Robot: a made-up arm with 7 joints. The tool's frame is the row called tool.
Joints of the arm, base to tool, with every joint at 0 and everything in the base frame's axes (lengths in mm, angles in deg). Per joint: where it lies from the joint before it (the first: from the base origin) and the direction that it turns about. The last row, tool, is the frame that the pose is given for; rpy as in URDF.
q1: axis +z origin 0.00 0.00 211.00
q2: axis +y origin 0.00 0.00 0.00
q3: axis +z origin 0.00 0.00 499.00
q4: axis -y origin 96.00 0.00 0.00
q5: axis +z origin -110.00 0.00 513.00
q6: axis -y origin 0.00 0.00 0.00
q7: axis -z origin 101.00 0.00 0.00
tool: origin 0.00 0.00 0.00 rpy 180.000 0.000 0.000
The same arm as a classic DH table. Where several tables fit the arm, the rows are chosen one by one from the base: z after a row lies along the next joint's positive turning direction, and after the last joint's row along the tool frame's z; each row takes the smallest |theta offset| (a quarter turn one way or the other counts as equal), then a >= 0, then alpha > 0; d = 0 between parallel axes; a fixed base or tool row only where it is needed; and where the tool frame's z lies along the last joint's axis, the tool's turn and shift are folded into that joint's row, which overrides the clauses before.
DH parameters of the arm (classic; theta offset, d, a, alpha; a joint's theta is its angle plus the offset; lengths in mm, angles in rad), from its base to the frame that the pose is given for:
q1: 0 211 0 -1.5708
q2: 0 0 0 1.5708
q3: 0 499 96 1.5708
q4: 0 0 -110 -1.5708
q5: 0 513 0 1.5708
q6: 0 0 101 1.5708
q7: 0 0 0 0

